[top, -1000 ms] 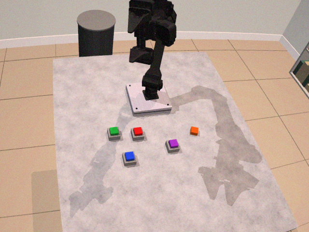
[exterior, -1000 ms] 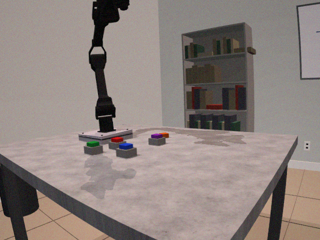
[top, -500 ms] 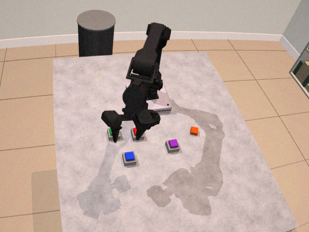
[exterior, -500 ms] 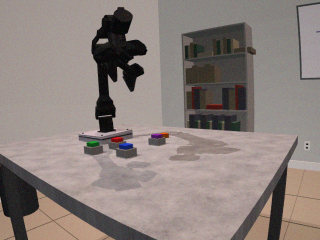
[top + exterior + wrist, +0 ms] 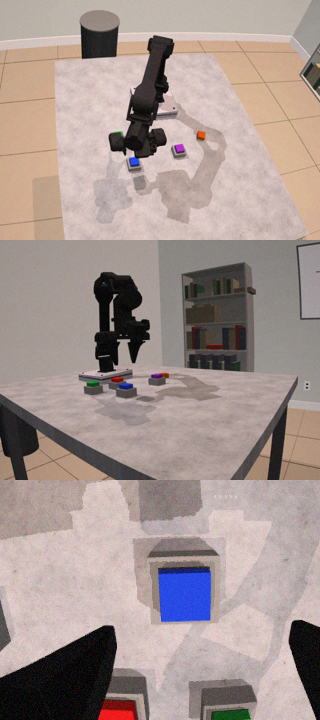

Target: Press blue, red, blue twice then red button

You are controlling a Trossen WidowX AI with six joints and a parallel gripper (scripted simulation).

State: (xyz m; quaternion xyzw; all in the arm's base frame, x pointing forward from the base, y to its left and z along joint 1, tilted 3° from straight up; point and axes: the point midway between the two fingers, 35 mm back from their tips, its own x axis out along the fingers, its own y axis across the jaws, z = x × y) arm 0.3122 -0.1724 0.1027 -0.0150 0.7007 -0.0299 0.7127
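Now: gripper tip 10 mm past the blue button, 10 mm to the right of it and 70 mm above it. Round my gripper tip: green button: 140 mm behind, 30 mm to the right, 70 mm below; then purple button: 30 mm behind, 200 mm to the left, 70 mm below; then red button: 120 mm behind, 70 mm to the left, 70 mm below.
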